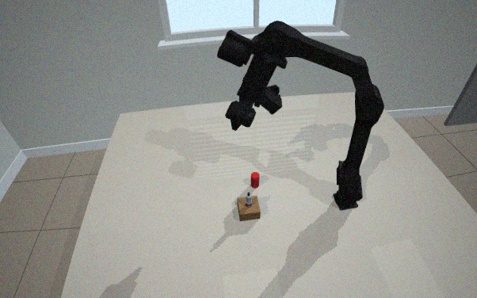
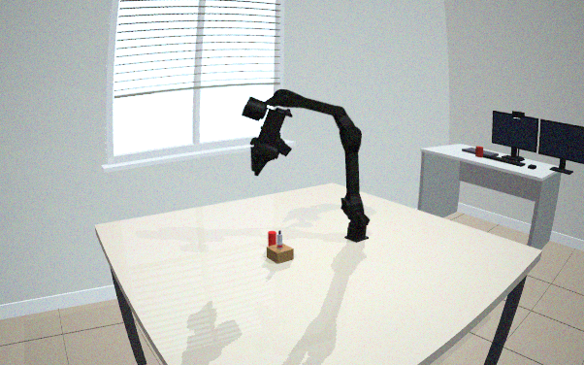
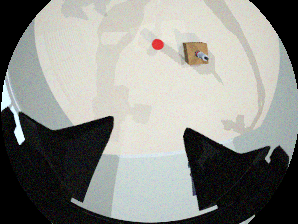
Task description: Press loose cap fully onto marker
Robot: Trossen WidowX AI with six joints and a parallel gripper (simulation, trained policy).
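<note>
Now: gripper tip 220 mm above the red cap, 50 mm past it and 20 mm to the right of it. Round my gripper tip: holder block (230 mm below, 120 mm to the left, 10 mm behind).
</note>
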